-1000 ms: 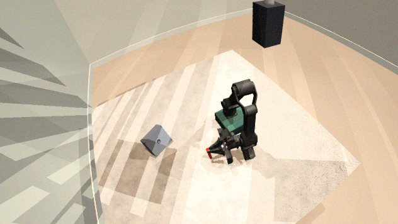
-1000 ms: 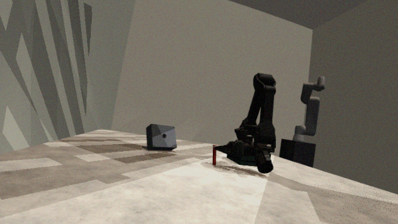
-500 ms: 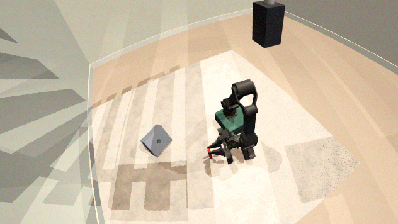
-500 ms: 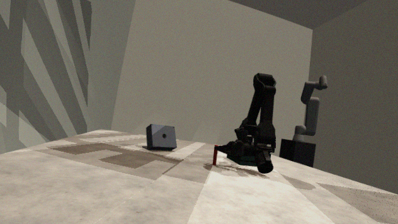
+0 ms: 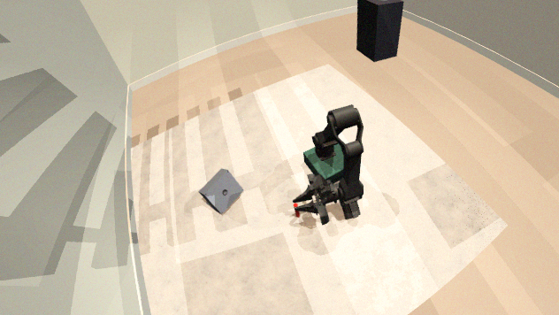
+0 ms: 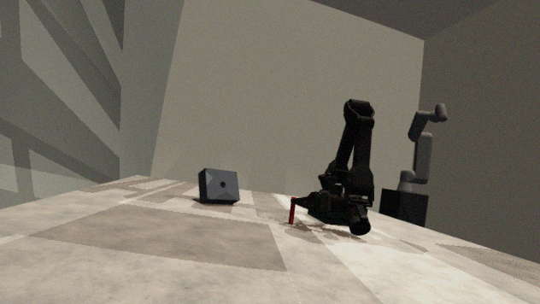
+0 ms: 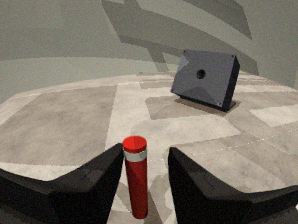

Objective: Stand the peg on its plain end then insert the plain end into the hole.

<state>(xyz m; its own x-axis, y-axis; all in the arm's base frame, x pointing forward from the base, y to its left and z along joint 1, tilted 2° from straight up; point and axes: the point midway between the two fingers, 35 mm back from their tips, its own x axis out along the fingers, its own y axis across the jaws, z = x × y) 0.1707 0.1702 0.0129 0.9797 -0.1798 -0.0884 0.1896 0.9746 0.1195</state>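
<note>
Now: gripper tip 10 mm past the red peg, 10 mm to the right of it and 10 mm above it. From my gripper tip the other things lie so: grey sloped panel (220 mm ahead, 180 mm to the right, 10 mm below).
</note>
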